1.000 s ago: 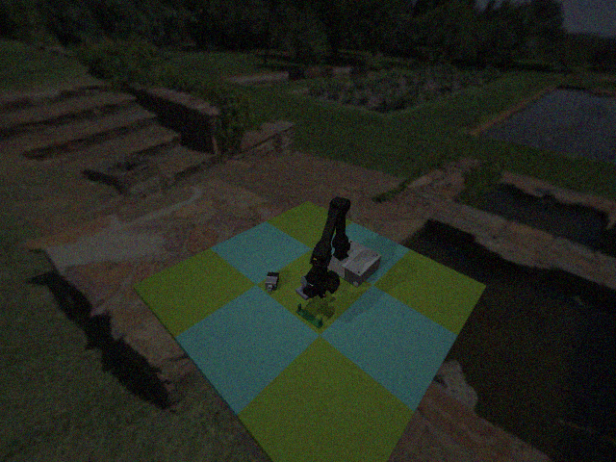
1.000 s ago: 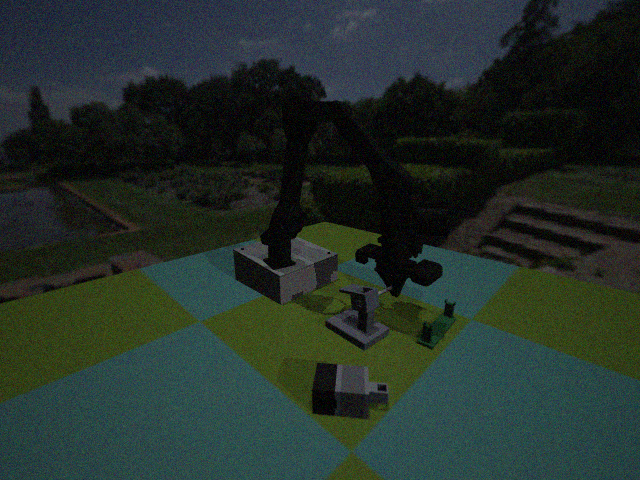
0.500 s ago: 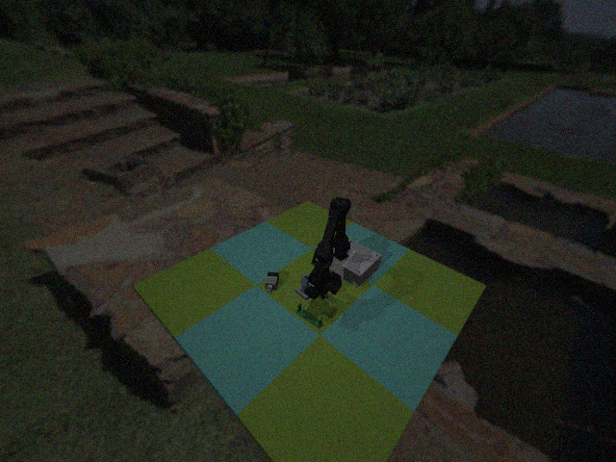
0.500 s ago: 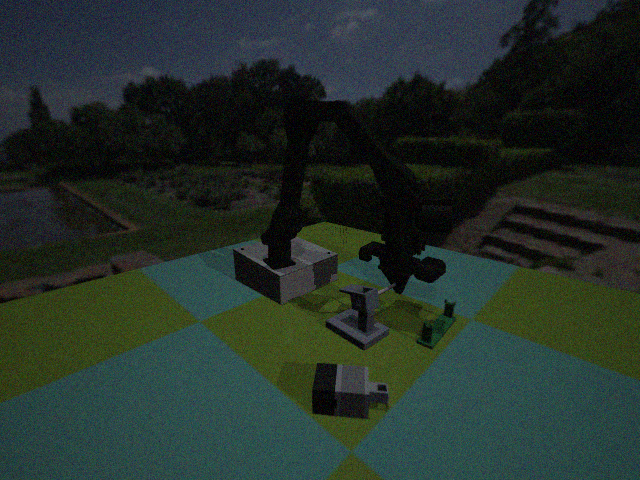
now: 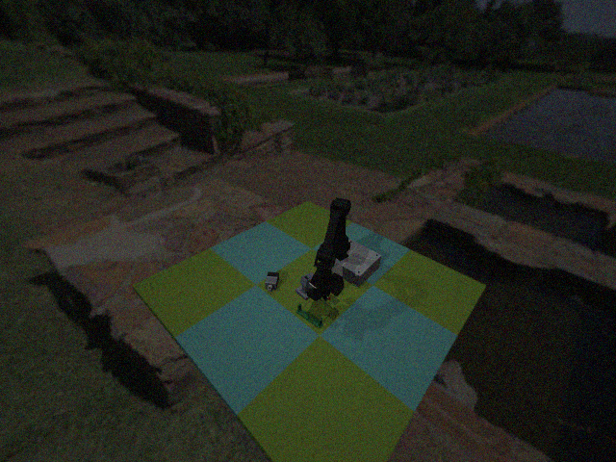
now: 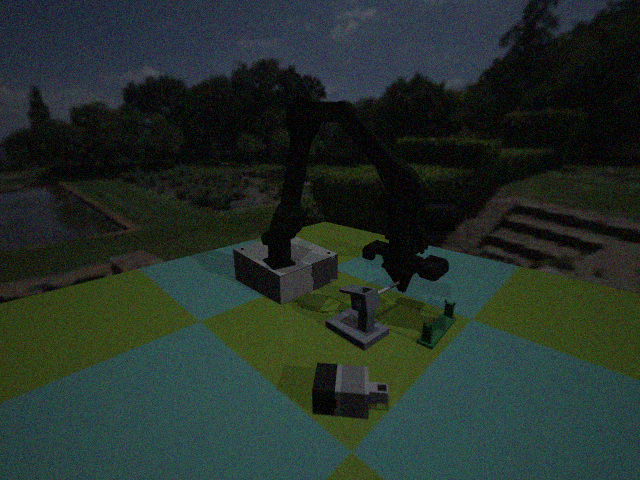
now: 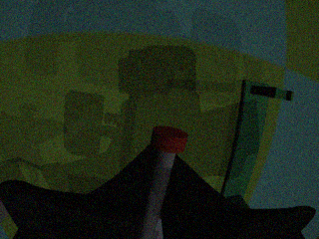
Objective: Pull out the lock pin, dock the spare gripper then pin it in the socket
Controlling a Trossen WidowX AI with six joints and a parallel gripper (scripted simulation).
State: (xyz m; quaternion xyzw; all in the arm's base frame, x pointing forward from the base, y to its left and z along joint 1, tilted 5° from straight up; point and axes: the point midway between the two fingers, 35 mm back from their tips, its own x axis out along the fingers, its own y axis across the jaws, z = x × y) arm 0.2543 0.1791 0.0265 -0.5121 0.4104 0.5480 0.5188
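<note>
The green pin rest is 10 cm ahead of my gripper tip, 3 cm below it and 1 cm to the left of it. From my gripper tip the other things lie so: socket: 13 cm to the right, 1 cm ahead; then spare gripper: 27 cm to the right, 14 cm ahead, 3 cm below.
</note>
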